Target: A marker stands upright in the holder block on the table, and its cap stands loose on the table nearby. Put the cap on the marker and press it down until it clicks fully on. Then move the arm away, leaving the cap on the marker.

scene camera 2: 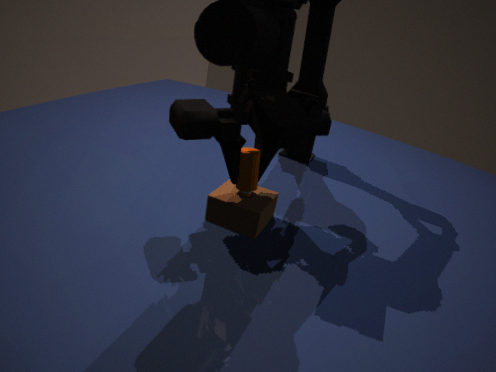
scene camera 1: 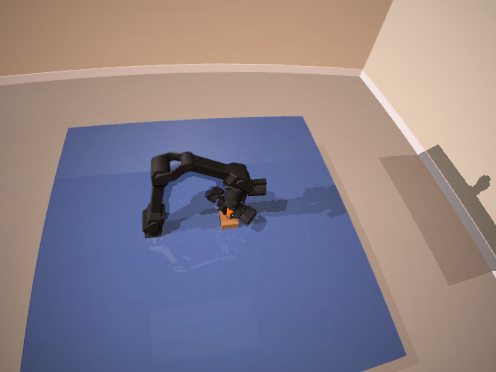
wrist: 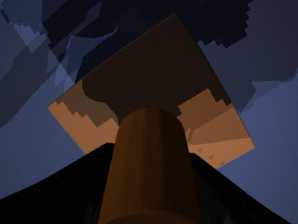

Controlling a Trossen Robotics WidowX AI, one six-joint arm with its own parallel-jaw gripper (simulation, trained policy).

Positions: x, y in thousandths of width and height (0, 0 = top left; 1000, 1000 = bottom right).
Scene:
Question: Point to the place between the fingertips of the gripper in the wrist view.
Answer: At 502, 708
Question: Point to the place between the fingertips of the gripper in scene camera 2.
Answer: At 493, 491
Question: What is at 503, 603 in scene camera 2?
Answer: A tan holder block.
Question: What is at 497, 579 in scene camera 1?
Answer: The gripper.

